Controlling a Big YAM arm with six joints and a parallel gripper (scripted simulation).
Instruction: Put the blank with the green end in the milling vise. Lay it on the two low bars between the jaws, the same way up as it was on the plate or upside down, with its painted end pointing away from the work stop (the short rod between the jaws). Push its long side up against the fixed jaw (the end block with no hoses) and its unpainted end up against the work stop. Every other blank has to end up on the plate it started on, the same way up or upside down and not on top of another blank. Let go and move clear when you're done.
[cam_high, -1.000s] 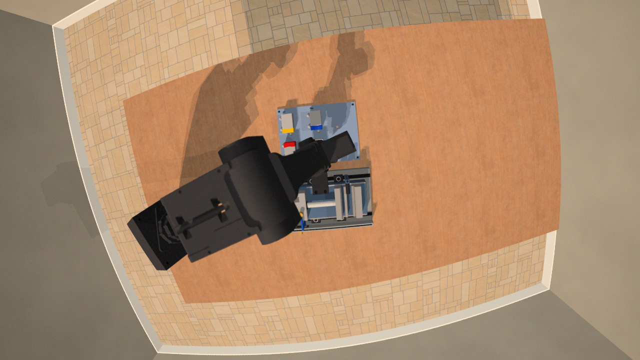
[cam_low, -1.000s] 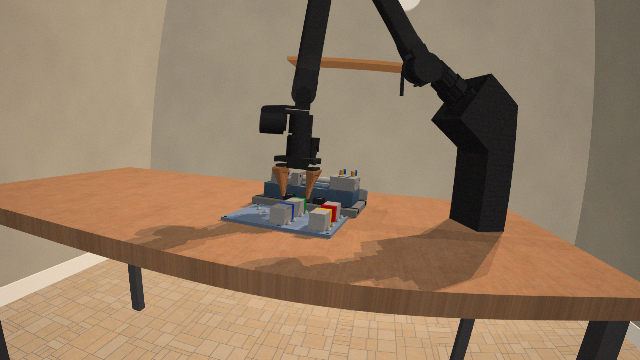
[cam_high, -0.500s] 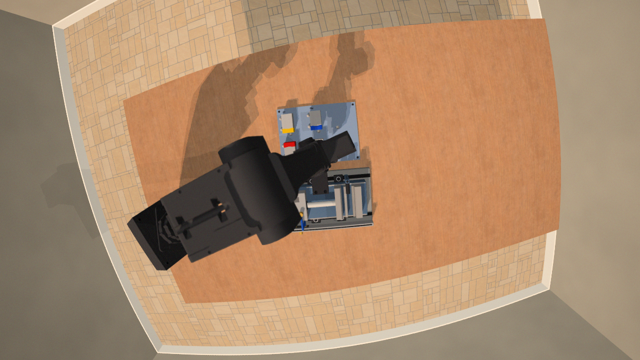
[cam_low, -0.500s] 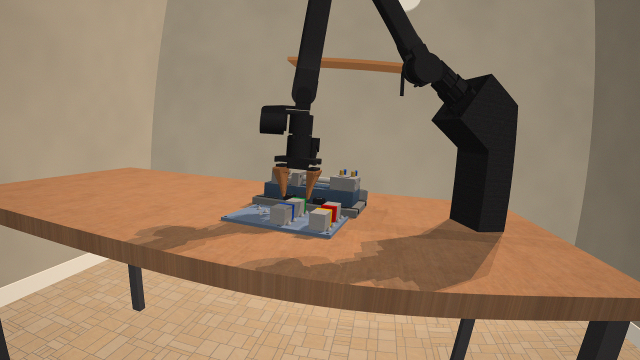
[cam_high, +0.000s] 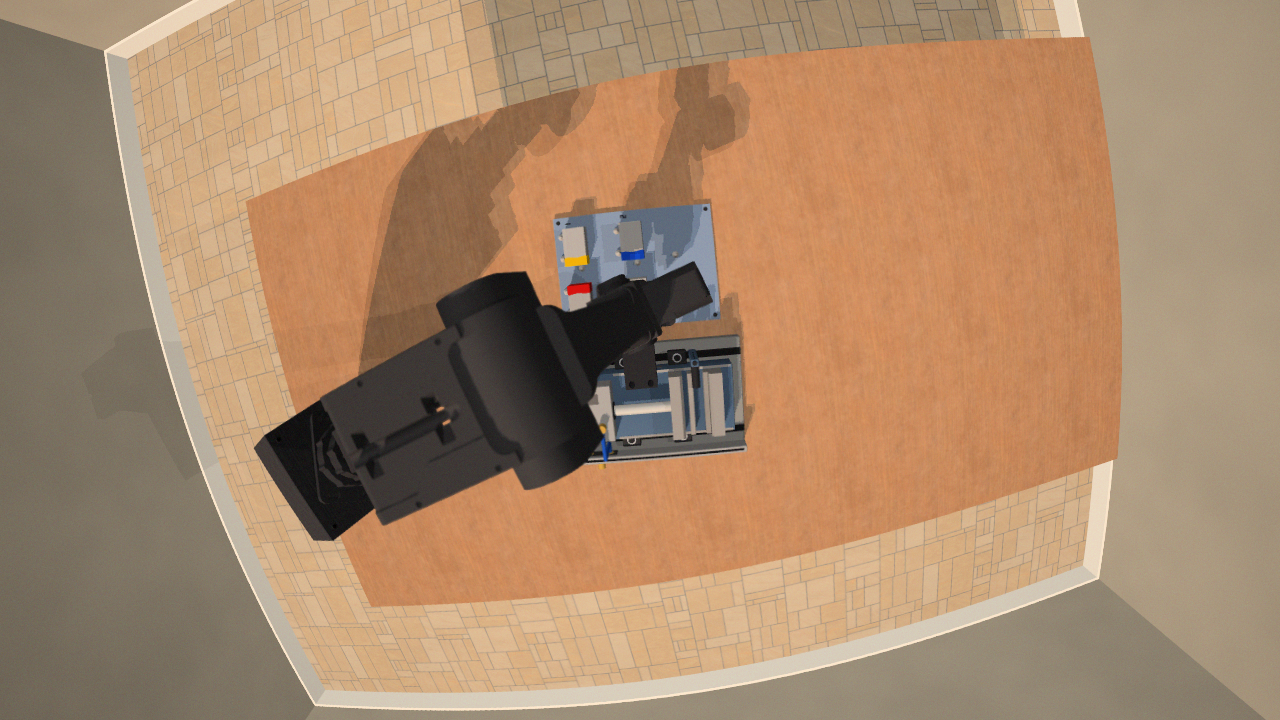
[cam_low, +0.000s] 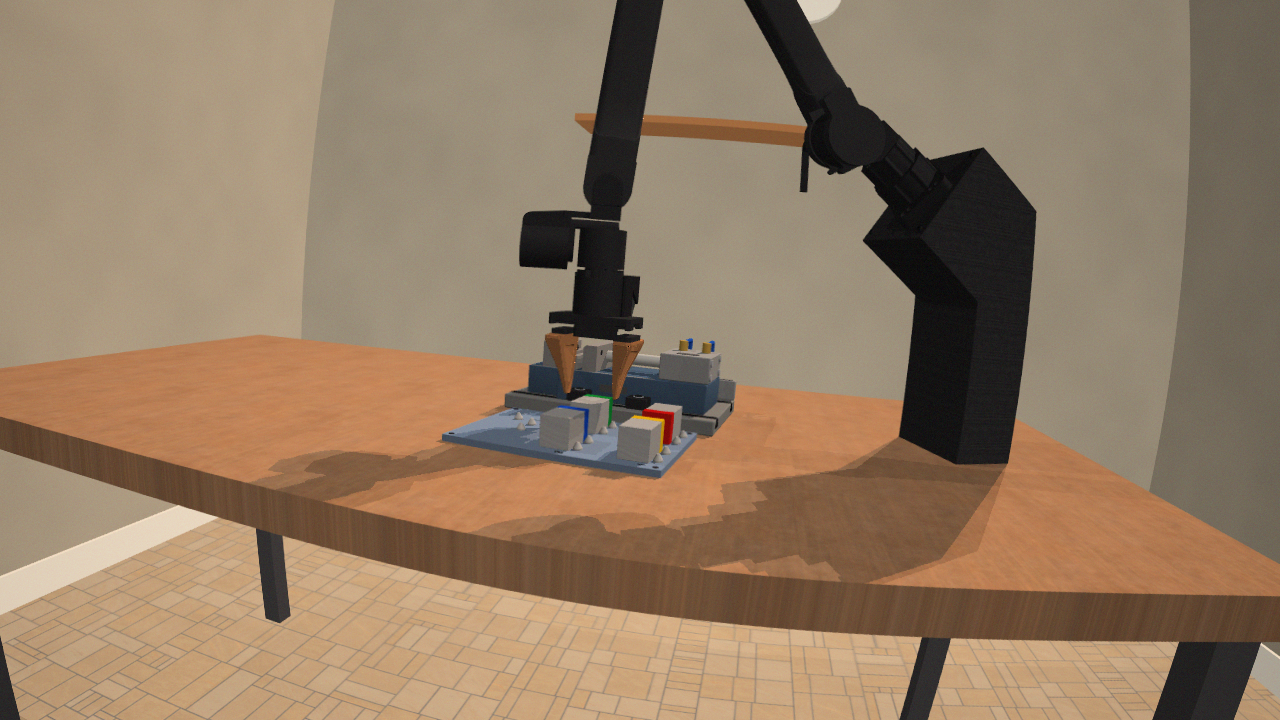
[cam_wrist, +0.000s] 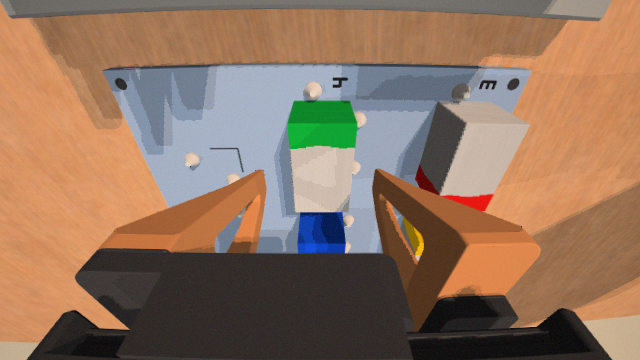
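My hand is 3 cm above the green-ended blank. Also, from my hand: blue-ended blank 8 cm to the left, 3 cm below, 3 cm behind; red-ended blank 8 cm behind, 3 cm to the right, 3 cm below; blue pin plate 5 cm below, 4 cm to the left, 1 cm behind.
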